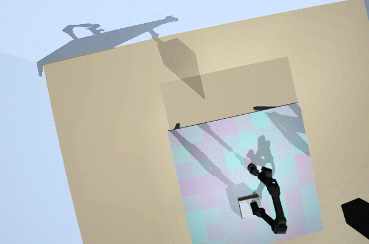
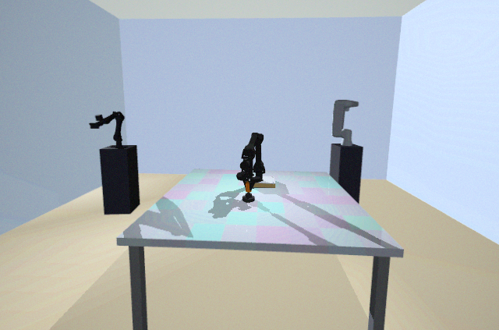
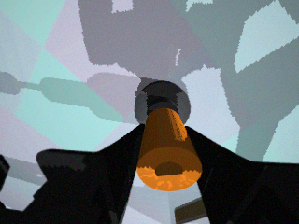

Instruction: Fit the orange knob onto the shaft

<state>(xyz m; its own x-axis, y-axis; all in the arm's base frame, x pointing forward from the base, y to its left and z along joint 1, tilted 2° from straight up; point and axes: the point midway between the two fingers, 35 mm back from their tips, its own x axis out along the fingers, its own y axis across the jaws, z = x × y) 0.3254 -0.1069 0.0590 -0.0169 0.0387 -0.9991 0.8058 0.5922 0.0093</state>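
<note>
Now: gripper tip 2 cm below the orange knob. Also, from my gripper tip: round pedestal: 4 cm below.
</note>
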